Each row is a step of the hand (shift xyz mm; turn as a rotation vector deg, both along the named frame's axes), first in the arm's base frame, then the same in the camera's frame.
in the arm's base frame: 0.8 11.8 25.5 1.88 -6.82 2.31
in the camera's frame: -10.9 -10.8 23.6 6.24 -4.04 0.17
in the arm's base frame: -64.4 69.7 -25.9 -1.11 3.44 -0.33
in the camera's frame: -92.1 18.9 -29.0 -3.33 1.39 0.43
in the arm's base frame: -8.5 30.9 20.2 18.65 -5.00 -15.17
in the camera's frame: -31.0 -2.4 21.7 16.94 17.62 -2.40
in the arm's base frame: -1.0 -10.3 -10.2 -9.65 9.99 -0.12
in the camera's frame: 8.2 1.1 -11.9 -13.78 0.05 -1.78
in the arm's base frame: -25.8 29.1 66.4 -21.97 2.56 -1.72
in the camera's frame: -44.6 -43.8 44.9 -15.65 -9.19 -12.76
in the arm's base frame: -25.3 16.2 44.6 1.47 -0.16 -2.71
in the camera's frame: -32.4 -35.4 24.4 1.29 2.53 -1.21
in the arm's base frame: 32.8 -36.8 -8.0 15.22 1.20 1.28
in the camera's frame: 49.8 4.1 -1.2 8.54 7.82 10.03
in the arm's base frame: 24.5 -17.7 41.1 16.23 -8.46 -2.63
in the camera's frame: 25.5 -23.8 37.2 16.98 6.08 4.08
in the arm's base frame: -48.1 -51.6 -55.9 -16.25 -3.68 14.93
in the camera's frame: 14.5 -14.0 -87.7 -8.70 -20.61 0.29
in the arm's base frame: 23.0 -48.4 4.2 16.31 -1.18 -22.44
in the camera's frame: 51.5 -15.3 -2.2 13.16 23.24 -7.59
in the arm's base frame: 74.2 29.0 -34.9 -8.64 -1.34 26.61
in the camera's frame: 27.4 77.8 27.6 -6.75 -23.28 14.03
